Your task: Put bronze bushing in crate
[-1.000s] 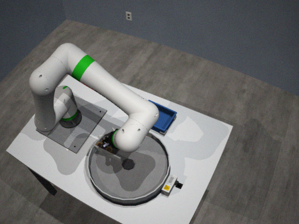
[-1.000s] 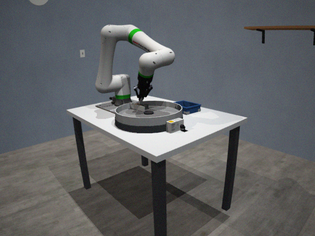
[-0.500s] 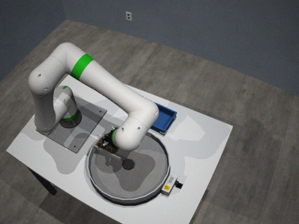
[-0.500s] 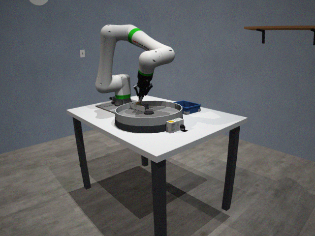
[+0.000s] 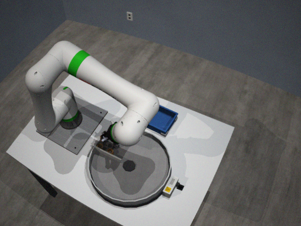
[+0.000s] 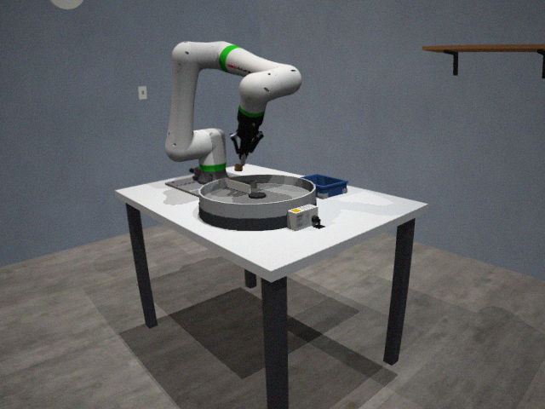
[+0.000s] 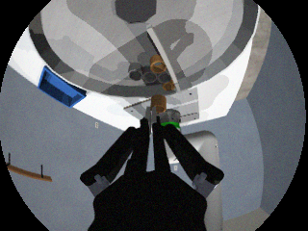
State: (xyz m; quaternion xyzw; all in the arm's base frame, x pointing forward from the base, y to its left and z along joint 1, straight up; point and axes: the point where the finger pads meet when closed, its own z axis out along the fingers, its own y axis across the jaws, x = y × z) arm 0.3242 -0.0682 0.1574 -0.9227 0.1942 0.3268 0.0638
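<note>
Right now the blue crate is 290 mm to the left of my hand, 150 mm ahead of it and 140 mm below it. Round my hand: round grey turning table (160 mm ahead, 120 mm below, 60 mm to the right).
</note>
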